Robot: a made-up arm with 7 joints. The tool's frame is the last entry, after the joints. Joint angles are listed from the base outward.
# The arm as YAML. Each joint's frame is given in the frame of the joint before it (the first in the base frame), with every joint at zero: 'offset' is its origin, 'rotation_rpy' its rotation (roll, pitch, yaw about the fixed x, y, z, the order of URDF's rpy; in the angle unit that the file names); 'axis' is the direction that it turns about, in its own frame. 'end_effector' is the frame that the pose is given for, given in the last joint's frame.
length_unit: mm
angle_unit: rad
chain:
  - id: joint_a
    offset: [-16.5, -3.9, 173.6]
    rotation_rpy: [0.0, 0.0, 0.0]
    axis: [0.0, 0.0, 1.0]
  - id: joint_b
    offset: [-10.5, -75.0, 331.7]
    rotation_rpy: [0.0, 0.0, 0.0]
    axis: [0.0, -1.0, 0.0]
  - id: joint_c
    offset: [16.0, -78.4, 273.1]
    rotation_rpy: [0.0, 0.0, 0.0]
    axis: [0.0, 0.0, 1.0]
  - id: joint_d
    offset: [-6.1, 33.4, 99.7]
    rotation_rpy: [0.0, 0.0, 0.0]
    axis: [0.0, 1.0, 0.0]
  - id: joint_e
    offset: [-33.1, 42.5, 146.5]
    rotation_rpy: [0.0, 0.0, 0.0]
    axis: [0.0, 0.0, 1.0]
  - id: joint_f
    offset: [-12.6, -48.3, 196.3]
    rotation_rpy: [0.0, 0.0, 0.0]
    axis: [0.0, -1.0, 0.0]
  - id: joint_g
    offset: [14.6, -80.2, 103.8]
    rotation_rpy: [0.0, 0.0, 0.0]
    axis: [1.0, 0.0, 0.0]
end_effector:
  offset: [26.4, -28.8, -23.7]
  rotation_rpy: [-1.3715, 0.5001, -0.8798]
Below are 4 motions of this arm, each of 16 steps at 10 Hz.
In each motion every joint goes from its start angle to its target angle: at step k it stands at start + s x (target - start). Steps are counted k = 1, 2, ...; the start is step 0. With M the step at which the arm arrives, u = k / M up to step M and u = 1 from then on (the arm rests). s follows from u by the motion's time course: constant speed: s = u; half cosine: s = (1 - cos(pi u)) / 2; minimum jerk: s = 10 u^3 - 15 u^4 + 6 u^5.
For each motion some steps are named. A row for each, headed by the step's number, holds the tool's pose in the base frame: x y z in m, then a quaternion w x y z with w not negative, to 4 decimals.
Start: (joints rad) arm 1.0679 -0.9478 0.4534 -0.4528 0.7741 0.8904 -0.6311
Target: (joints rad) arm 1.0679 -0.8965 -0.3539 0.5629 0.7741 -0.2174 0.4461
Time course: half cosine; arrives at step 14
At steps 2, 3, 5, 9, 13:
2: 0.5173 0.3714 1.0346 0.7728 -0.3912 -0.1348 0.4812
3: 0.5077 0.3979 1.0262 0.7323 -0.4336 -0.1132 0.5127
5: 0.4880 0.4647 0.9827 0.6052 -0.5423 -0.0145 0.5826
9: 0.4997 0.5259 0.8048 0.2749 -0.6522 0.3878 0.5905
13: 0.5338 0.4799 0.6954 0.0883 -0.5726 0.6587 0.4800

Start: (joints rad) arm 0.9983 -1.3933 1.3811 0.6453 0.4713 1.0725 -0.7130
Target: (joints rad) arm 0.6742 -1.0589 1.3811 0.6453 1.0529 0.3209 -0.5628
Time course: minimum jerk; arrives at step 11
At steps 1, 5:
1: 0.3470 0.6455 0.4725 0.3935 -0.3781 0.1570 0.8231
5: 0.3571 0.6104 0.5795 0.3248 -0.2852 0.0858 0.8977

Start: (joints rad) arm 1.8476 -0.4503 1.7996 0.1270 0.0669 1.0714 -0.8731
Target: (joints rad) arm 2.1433 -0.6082 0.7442 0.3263 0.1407 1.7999 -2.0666
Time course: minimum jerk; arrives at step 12
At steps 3, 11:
3: 0.0392 0.4974 1.1787 0.5036 -0.1009 -0.3749 0.7718
11: -0.0479 0.5087 1.1125 0.8113 -0.3367 -0.4752 0.0516

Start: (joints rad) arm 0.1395 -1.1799 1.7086 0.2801 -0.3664 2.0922 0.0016
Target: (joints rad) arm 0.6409 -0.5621 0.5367 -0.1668 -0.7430 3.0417 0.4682
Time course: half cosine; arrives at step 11
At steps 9, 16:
9: 0.3153 -0.1095 1.1148 0.7705 0.1334 -0.6076 -0.1387
16: 0.2698 -0.1130 1.1251 0.7110 0.1322 -0.6740 -0.1508

